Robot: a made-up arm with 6 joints. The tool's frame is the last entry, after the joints. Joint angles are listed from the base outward. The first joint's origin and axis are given. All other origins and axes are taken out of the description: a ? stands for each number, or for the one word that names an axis. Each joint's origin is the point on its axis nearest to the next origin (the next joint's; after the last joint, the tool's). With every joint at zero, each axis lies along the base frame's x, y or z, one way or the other. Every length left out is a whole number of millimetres.
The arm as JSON. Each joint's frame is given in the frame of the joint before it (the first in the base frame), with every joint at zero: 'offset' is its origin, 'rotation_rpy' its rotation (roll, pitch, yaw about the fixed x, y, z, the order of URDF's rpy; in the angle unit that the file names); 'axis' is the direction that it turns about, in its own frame. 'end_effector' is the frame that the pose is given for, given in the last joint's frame.
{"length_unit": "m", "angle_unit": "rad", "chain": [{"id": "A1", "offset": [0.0, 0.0, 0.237], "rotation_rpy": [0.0, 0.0, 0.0], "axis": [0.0, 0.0, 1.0]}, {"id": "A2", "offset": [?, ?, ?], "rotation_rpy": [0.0, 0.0, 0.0], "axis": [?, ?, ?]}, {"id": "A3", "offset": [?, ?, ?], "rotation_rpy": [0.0, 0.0, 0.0], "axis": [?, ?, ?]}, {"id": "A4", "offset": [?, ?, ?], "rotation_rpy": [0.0, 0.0, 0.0], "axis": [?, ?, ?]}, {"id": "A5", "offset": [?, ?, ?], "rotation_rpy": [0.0, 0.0, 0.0], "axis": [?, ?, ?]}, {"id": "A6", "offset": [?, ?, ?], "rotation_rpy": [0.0, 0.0, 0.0], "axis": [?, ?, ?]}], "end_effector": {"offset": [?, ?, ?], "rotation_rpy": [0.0, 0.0, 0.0]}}
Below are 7 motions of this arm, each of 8 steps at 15 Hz.
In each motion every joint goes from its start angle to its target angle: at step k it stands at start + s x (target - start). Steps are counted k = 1, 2, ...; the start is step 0. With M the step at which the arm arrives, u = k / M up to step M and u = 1 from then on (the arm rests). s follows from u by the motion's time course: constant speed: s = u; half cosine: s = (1 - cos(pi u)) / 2; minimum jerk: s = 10 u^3 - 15 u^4 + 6 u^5.
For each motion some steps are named. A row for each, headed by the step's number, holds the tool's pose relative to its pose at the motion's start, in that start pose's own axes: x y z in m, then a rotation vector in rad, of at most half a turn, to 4 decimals.
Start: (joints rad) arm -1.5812 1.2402 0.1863 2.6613 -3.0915 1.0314
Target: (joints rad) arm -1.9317 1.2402 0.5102 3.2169 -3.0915 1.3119
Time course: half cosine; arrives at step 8
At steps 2, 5, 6, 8:
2: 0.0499 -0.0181 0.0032 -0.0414 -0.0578 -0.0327
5: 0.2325 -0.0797 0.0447 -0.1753 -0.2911 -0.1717
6: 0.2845 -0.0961 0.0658 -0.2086 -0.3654 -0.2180
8: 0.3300 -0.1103 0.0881 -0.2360 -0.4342 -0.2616

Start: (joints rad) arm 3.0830 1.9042 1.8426 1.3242 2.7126 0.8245
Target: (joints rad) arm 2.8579 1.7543 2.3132 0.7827 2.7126 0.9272
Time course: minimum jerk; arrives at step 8
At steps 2, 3, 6, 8:
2: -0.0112 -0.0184 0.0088 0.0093 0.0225 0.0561
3: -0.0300 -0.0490 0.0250 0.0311 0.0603 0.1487
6: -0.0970 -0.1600 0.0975 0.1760 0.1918 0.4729
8: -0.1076 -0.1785 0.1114 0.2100 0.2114 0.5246

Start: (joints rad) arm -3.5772 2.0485 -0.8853 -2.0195 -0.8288 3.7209
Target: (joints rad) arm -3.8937 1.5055 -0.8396 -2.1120 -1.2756 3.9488
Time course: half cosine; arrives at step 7
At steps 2, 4, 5, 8:
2: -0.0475 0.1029 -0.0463 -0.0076 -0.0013 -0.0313
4: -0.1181 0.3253 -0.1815 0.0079 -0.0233 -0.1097
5: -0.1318 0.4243 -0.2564 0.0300 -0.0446 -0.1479
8: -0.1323 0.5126 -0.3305 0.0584 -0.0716 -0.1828

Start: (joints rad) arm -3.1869 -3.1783 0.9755 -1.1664 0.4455 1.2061
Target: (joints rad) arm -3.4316 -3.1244 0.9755 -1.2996 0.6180 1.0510
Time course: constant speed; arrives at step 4
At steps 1, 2, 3, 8:
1: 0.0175 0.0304 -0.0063 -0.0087 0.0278 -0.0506
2: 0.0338 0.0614 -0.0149 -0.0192 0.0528 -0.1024
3: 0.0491 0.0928 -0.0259 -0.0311 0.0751 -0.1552
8: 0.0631 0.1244 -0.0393 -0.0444 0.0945 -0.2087

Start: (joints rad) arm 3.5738 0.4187 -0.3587 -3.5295 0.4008 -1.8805
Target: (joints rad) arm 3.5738 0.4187 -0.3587 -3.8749 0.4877 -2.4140
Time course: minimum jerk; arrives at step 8
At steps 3, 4, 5, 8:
3: 0.0054 0.0059 -0.0002 -0.0365 0.0265 -0.2339
4: 0.0105 0.0104 -0.0006 -0.0700 0.0457 -0.4241
5: 0.0161 0.0145 -0.0013 -0.1069 0.0625 -0.6135
8: 0.0236 0.0190 -0.0026 -0.1571 0.0796 -0.8441

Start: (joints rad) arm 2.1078 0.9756 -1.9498 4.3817 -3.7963 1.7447
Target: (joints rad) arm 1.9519 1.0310 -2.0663 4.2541 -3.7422 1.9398
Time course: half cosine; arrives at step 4
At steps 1, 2, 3, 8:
1: -0.0082 0.0007 0.0044 -0.0082 -0.0059 0.0625
2: -0.0279 0.0019 0.0151 -0.0275 -0.0167 0.2139
3: -0.0474 0.0025 0.0260 -0.0458 -0.0229 0.3656
8: -0.0553 0.0026 0.0305 -0.0530 -0.0241 0.4286

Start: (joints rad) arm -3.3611 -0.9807 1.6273 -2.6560 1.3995 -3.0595
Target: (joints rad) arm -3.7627 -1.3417 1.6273 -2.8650 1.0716 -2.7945
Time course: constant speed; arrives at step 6
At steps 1, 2, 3, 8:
1: -0.0364 0.0418 0.0179 -0.0875 -0.0075 0.0192
2: -0.0721 0.0878 0.0288 -0.1757 -0.0095 0.0335
3: -0.1065 0.1371 0.0324 -0.2642 -0.0064 0.0428
8: -0.1974 0.2969 -0.0025 -0.5244 0.0303 0.0396

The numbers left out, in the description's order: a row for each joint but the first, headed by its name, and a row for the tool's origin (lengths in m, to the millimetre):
A2: xyz 0.0 0.024 0.0, axis 0.0 1.0 0.0
A3: xyz 0.0 0.0 0.555, axis 0.0 1.0 0.0
A4: xyz 0.0 0.0 0.617, axis 0.0 0.0 1.0
A5: xyz 0.0 0.0 0.0, axis 0.0 1.0 0.0
A6: xyz 0.0 0.0 0.178, axis 0.0 0.0 1.0
tool: xyz 0.0 0.0 0.0

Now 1 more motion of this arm.
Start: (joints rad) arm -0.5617 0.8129 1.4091 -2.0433 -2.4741 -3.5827
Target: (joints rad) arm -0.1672 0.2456 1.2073 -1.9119 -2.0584 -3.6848
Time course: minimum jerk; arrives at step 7
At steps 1, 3, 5, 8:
1: -0.0038 0.0109 0.0070 0.0198 -0.0031 -0.0125
3: -0.0439 0.1685 0.1331 0.2894 -0.0349 -0.2301
5: -0.0279 0.3670 0.3683 0.5743 -0.0439 -0.6302
8: -0.0023 0.4174 0.4458 0.6323 -0.0404 -0.7659

